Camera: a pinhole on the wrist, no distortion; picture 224 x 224 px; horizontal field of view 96.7 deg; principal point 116.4 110.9 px. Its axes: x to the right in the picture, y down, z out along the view. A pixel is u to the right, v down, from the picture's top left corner.
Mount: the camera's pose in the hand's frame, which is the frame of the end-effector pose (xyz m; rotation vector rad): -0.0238 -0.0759 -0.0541 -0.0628 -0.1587 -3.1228
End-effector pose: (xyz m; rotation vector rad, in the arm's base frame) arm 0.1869 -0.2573 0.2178 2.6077 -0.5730 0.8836
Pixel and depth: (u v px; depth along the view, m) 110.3 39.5 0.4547
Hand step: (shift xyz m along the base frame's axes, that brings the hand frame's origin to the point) 0.0561 -0.4140 -0.2122
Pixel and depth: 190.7 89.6 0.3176
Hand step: -0.0585 -0.0642 -0.3533
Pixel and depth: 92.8 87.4 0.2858
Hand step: 0.1399 -0.1261 -0.1284
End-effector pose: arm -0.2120 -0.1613 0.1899 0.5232 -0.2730 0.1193
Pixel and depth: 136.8 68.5 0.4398
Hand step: -0.2065 -0.0587 0.3505
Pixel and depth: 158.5 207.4 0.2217
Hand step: -0.0955 -0.3326 0.0015
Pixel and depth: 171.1 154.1 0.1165
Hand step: -0.0736 -0.1378 -0.0208
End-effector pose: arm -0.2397 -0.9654 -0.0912 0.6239 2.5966 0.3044
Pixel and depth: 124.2 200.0 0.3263
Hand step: 0.0423 -0.2744 -0.3543
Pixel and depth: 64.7 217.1 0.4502
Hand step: -0.1724 -0.2832 -0.6222
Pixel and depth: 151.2 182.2 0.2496
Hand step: 0.0940 -0.2241 -0.2228
